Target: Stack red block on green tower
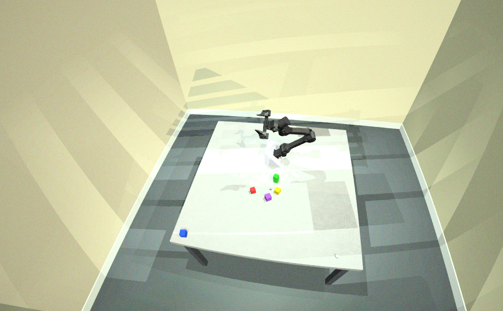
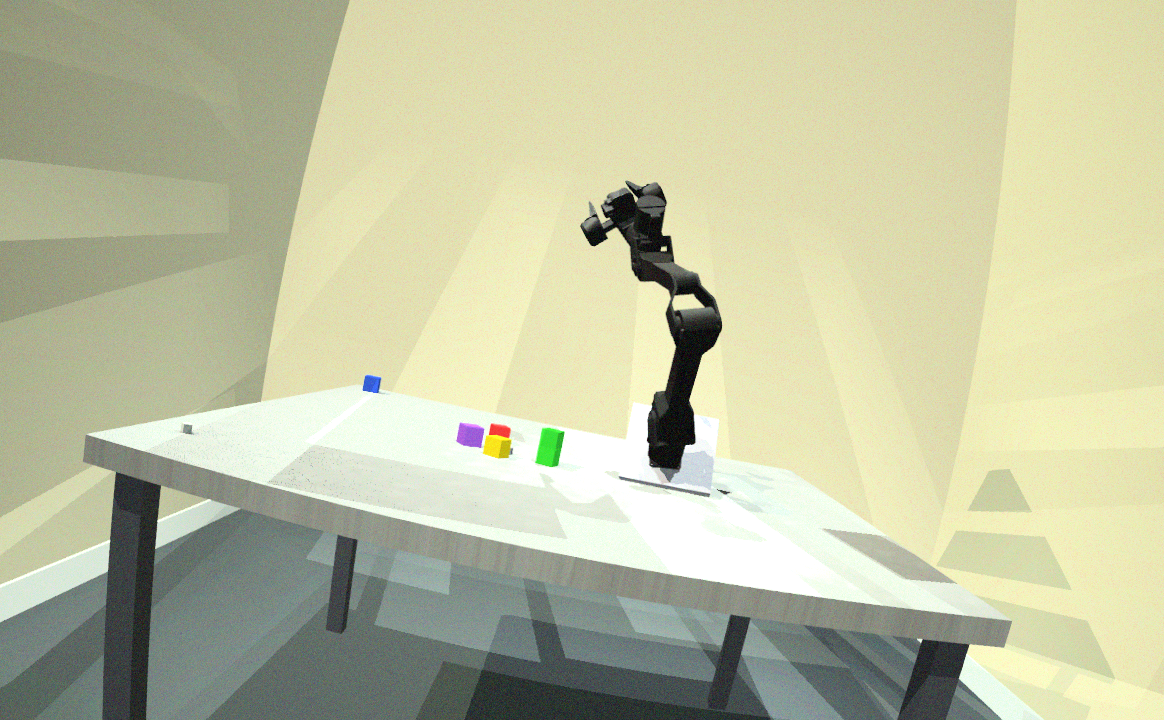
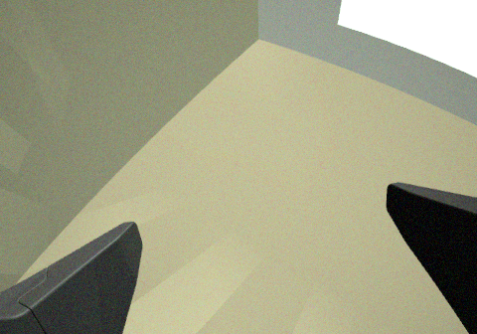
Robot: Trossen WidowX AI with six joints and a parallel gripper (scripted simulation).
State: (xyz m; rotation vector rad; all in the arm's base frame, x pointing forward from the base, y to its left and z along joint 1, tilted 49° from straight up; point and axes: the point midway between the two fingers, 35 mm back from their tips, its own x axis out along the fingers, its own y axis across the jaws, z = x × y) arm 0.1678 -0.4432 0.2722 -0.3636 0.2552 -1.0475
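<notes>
The red block is 13 cm ahead of my gripper tip, 3 cm to the right of it and 57 cm below it. The rest, counted from my gripper tip: yellow block 11 cm ahead, 16 cm to the left, 56 cm below; then purple block 18 cm ahead, 9 cm to the left, 56 cm below; then tiny grey cube 9 cm ahead, 10 cm to the left, 58 cm below.
</notes>
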